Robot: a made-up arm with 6 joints.
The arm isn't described. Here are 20 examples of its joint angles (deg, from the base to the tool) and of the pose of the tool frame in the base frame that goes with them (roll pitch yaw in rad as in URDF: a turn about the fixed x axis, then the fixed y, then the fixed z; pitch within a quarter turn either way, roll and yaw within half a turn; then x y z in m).
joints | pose
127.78 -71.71 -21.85 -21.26 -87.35 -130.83 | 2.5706 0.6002 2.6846 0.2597 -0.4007 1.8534
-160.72 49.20 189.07 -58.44 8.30 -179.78 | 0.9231 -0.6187 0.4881 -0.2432 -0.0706 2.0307
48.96 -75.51 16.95 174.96 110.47 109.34 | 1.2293 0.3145 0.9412 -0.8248 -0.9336 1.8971
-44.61 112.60 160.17 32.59 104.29 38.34 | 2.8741 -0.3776 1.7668 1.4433 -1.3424 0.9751
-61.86 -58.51 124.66 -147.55 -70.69 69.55 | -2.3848 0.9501 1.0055 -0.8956 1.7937 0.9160
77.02 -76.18 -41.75 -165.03 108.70 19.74 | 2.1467 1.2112 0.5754 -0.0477 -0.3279 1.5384
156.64 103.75 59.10 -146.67 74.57 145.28 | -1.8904 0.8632 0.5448 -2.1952 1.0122 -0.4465
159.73 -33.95 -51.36 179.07 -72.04 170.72 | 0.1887 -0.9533 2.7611 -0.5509 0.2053 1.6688
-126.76 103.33 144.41 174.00 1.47 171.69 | 0.2475 -0.6915 -2.2089 -1.3817 -1.8501 1.1482
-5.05 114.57 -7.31 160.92 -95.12 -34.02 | -2.7394 0.4349 -0.4553 1.1944 -0.1418 -1.0636
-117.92 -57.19 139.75 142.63 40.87 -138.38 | 3.0641 -0.2808 0.6574 0.9567 1.7112 0.8259
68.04 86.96 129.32 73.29 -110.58 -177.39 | 2.1912 0.4509 -0.4705 0.9266 2.0320 1.4337
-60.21 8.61 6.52 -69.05 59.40 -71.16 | 2.5881 -0.2932 -2.0475 0.6919 -1.3883 2.1133
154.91 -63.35 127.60 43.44 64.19 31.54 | 1.2239 0.8103 -1.5531 1.7977 -0.9176 0.6870
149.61 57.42 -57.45 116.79 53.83 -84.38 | 1.8911 0.3924 -1.4249 -0.9691 0.4756 0.2153
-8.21 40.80 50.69 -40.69 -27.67 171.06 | -2.2716 0.1960 0.1705 2.2115 -0.2851 1.9554
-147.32 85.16 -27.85 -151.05 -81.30 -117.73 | -0.8698 0.4976 -1.9954 -1.2069 -0.8373 -0.4277
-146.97 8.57 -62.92 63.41 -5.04 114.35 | 2.9190 1.2768 -2.8396 -0.8407 -0.5362 0.8812
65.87 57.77 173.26 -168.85 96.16 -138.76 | -0.6317 -0.3288 0.9451 0.3724 0.7791 2.1759
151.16 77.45 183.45 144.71 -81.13 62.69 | -0.9338 0.0741 0.1061 -0.8439 0.5371 1.7902
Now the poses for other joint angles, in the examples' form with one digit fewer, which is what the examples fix.
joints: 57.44 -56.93 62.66 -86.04 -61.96 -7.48
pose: -0.450 -0.454 2.774 -0.963 -1.326 2.158
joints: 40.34 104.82 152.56 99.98 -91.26 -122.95
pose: 1.417 -0.100 -1.011 1.669 1.274 1.124
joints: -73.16 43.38 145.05 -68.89 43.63 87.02
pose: 1.876 -0.719 2.891 0.140 -0.711 2.607
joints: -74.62 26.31 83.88 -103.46 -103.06 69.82
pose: -0.668 0.069 0.587 0.418 -1.123 2.771
